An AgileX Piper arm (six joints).
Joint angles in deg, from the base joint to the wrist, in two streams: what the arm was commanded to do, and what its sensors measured. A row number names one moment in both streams.
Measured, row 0:
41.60, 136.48, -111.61, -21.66, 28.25, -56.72
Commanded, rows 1 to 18:
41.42, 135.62, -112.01, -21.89, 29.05, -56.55
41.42, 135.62, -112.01, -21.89, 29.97, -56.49
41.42, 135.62, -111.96, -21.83, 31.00, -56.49
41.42, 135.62, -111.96, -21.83, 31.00, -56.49
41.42, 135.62, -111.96, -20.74, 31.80, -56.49
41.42, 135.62, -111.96, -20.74, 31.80, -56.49
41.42, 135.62, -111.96, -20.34, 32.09, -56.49
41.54, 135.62, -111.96, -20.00, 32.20, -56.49
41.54, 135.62, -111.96, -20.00, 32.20, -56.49
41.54, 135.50, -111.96, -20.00, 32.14, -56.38
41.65, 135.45, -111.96, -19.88, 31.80, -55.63
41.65, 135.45, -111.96, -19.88, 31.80, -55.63
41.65, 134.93, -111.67, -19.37, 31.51, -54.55
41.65, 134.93, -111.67, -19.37, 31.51, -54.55
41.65, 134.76, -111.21, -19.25, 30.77, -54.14
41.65, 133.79, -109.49, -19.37, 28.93, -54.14
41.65, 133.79, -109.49, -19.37, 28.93, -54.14
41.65, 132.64, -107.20, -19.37, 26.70, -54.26
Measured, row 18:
41.65, 134.76, -109.78, -19.65, 29.45, -55.06
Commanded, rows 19 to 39:
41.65, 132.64, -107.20, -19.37, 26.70, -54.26
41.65, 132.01, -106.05, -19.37, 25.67, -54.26
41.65, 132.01, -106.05, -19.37, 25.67, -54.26
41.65, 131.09, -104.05, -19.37, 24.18, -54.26
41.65, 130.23, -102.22, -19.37, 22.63, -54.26
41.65, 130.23, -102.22, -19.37, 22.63, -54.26
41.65, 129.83, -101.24, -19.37, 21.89, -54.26
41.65, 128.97, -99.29, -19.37, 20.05, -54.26
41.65, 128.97, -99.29, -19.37, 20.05, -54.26
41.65, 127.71, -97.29, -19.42, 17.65, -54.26
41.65, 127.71, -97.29, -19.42, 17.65, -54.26
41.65, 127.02, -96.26, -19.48, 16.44, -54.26
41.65, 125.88, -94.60, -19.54, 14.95, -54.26
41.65, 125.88, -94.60, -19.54, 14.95, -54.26
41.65, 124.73, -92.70, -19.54, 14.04, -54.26
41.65, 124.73, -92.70, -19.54, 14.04, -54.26
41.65, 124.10, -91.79, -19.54, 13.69, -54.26
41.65, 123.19, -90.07, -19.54, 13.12, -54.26
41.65, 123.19, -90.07, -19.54, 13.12, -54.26
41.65, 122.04, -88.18, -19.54, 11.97, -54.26
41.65, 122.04, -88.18, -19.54, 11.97, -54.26
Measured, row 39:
41.65, 123.99, -90.41, -19.65, 13.75, -54.95
